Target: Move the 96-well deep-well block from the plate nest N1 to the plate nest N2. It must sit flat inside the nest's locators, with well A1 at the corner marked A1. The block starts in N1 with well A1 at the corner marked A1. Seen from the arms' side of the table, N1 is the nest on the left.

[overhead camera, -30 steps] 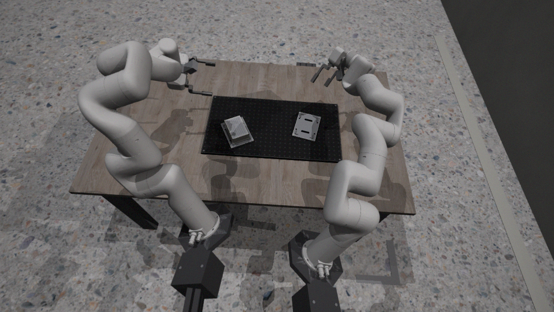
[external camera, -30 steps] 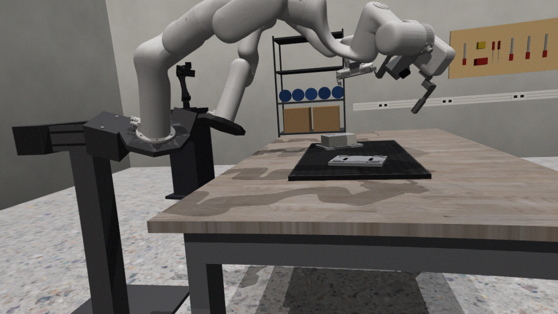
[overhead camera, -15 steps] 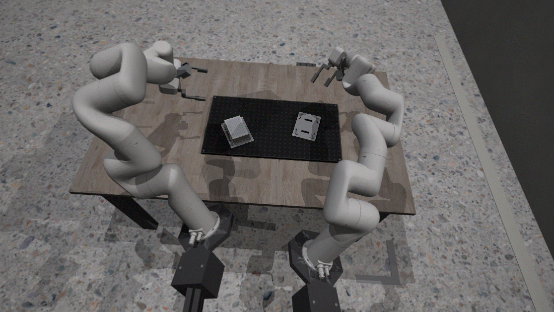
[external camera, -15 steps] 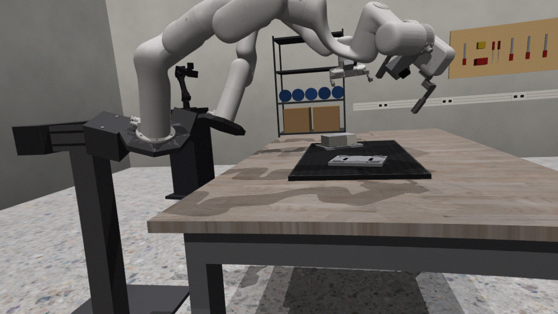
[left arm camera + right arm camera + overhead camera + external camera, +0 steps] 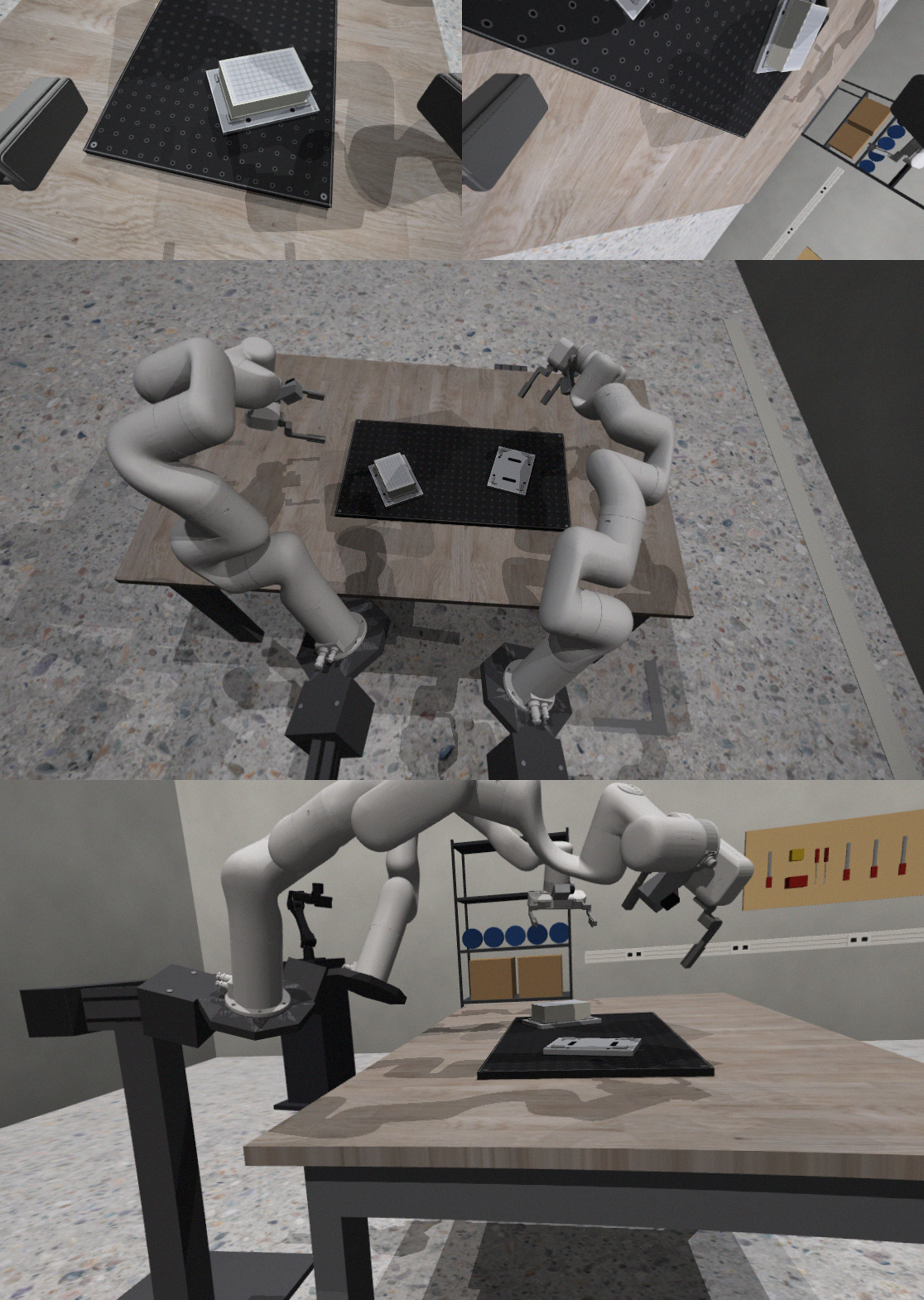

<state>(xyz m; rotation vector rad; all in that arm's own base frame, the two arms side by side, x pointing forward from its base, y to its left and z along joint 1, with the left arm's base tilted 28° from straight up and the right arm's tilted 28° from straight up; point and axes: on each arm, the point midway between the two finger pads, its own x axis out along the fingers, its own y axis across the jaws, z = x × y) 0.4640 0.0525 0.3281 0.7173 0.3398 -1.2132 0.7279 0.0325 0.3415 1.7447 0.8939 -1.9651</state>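
Observation:
Now: right hand 360 mm to the right of the pale deep-well block, 260 mm past it and 190 mm above it. Also, from my right hand: black perforated board: 230 mm below, 180 mm to the left, 170 mm behind; A1 label: 210 mm below, 200 mm behind, 70 mm to the left; nest N2: 220 mm below, 120 mm behind, 20 mm to the left.

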